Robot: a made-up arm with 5 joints.
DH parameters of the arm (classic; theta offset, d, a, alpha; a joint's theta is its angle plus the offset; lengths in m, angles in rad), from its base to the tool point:
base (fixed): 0 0.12 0 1.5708
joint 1: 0 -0.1 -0.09 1.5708
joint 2: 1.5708 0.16 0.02 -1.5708
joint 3: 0 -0.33 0.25 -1.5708
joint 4: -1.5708 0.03 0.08 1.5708
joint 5: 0 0.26 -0.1 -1.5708
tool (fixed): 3.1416 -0.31 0 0
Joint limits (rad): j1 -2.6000..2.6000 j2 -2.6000..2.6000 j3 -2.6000..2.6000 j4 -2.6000..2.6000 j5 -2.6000..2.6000
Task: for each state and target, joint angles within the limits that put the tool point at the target. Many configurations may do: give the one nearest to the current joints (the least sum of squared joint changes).
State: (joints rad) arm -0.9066 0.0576 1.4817 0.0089 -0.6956
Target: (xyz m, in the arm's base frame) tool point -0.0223 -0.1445 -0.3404
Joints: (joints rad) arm -1.1898 0.1499 1.3273 -0.0705 -0.6765
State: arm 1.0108 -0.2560 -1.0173 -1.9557 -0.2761
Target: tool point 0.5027 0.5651 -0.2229
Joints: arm 0.4554 -0.6040 -1.2711 -1.7065 0.0189
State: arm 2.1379 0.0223 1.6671 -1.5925 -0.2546
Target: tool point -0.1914 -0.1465 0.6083
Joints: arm 1.8012 -0.0699 1.6077 -1.3626 -0.0297
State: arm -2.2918 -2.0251 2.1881 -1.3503 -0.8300
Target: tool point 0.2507 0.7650 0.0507
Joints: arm -2.6000 -1.5151 2.0809 -1.1951 -1.0333
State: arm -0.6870 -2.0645 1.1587 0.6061 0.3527
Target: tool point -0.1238 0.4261 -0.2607
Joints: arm -0.2639 -1.9410 0.6163 0.1257 0.1230
